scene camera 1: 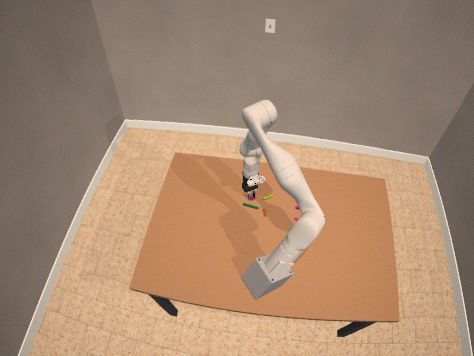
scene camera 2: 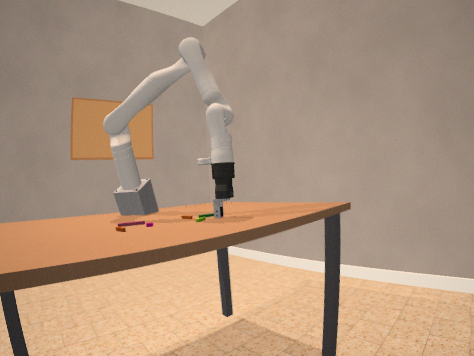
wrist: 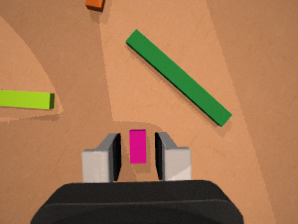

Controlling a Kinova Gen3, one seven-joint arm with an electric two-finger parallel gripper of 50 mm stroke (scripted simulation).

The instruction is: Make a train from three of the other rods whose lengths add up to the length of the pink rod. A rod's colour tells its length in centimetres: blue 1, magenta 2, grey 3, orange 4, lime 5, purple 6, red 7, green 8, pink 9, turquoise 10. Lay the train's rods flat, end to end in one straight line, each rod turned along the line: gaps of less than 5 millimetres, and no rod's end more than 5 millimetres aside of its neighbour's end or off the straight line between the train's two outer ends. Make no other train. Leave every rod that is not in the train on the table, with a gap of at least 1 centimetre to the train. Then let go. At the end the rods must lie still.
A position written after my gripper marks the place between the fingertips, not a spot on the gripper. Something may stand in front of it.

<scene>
I see my gripper [scene camera 2: 219, 217] and a green rod [wrist: 137, 41].
My gripper is seen too in the wrist view [wrist: 138, 149].
</scene>
